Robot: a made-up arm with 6 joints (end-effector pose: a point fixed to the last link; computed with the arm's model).
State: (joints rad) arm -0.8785 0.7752 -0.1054 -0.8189 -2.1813 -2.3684
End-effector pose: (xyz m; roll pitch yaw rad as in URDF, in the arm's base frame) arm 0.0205 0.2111 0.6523 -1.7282 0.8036 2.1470
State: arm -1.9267 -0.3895 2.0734 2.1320 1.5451 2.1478
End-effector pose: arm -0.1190 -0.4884 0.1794 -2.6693 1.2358 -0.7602
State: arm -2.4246 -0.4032 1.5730 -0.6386 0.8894 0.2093
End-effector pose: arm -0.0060 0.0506 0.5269 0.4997 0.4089 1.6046
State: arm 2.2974 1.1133 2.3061 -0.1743 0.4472 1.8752
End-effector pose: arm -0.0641 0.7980 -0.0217 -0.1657 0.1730 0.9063
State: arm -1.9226 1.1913 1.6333 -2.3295 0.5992 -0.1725
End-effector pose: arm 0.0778 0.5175 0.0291 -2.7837 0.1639 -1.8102
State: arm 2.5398 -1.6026 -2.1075 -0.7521 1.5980 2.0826
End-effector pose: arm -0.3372 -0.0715 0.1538 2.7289 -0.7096 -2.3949
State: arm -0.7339 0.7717 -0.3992 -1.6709 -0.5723 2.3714
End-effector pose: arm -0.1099 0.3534 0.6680 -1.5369 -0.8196 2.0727
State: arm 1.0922 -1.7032 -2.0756 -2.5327 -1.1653 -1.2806
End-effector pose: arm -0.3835 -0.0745 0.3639 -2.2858 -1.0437 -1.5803
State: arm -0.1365 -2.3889 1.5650 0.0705 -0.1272 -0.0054
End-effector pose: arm -0.3018 -0.3534 0.9230 -1.3413 0.6873 1.6574
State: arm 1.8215 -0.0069 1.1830 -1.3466 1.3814 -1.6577
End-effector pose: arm 0.3190 0.1200 0.0735 0.0481 -0.1335 -1.5421
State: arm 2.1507 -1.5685 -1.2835 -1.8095 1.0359 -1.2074
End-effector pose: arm -0.1397 -0.0216 -0.3026 -2.2087 0.5885 -2.9017
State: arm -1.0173 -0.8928 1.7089 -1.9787 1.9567 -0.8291
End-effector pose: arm 0.0024 -0.5118 0.0749 -2.9434 -0.0411 -0.8432
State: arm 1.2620 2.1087 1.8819 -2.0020 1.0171 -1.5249
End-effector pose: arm -0.5892 0.5647 0.4951 1.1035 0.6188 0.7479
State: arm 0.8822 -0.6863 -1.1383 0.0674 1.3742 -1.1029
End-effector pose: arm -0.3070 0.2167 0.3747 0.4900 1.4563 1.2549
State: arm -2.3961 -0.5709 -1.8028 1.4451 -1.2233 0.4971
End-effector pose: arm 0.2273 -0.2734 -0.1866 2.4951 -0.4023 -0.6383
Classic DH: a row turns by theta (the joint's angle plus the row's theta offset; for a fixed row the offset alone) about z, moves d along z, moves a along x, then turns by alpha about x. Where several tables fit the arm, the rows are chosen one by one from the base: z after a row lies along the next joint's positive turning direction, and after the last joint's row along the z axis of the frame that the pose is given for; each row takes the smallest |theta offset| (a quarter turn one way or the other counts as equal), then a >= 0, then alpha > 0; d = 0 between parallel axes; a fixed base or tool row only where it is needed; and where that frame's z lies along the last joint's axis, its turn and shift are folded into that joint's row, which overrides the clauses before.
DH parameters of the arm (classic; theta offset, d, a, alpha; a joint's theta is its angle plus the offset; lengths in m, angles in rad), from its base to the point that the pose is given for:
base (fixed): 0 0.18 0 1.5708
joint 1: 1.5708 -0.04 0.39 1.5708
joint 2: 0 -0.1 -0.32 -1.5708
joint 3: 0 0.05 0.09 1.5708
joint 4: -1.5708 -0.31 0.1 -1.5708
joint 5: -1.5708 0.18 0.05 1.5708
joint 6: 0 -0.06 0.08 -1.5708
tool (fixed): 0 0.02 0 0

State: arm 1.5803 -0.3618 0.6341 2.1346 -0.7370 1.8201
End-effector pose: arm -0.1150 -0.4229 -0.1739 2.9791 -0.0773 -1.5068
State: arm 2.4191 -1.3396 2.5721 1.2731 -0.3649 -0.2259
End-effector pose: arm -0.2169 -0.6046 -0.2089 -2.8951 0.4392 1.1604
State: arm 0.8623 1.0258 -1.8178 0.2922 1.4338 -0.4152
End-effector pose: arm -0.1671 0.1561 0.7103 0.7238 -0.4134 2.4448
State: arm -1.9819 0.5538 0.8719 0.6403 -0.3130 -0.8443
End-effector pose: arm 0.2886 0.1613 0.5138 -2.6731 1.2381 2.3599
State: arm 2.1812 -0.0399 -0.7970 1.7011 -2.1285 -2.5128
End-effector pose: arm -0.1960 -0.1362 -0.1723 2.0231 -0.6094 2.4820
